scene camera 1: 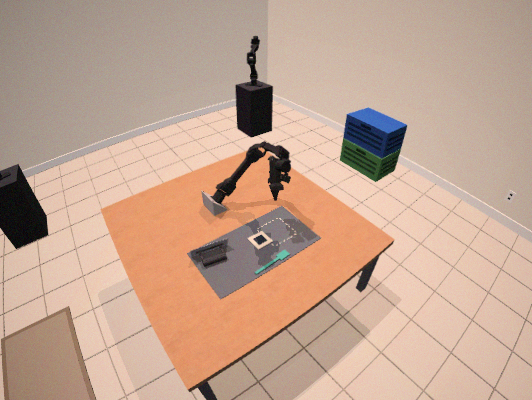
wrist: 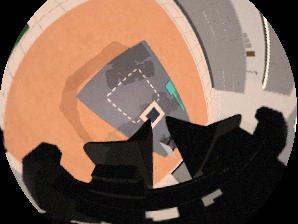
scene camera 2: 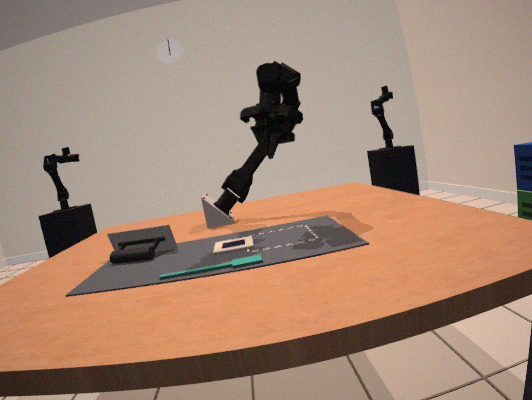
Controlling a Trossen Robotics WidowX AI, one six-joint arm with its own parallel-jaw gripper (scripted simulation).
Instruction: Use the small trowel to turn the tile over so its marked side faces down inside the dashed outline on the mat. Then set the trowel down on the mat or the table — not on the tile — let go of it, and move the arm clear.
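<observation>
Pictures: a mat, my gripper. Wrist view: gripper too.
</observation>
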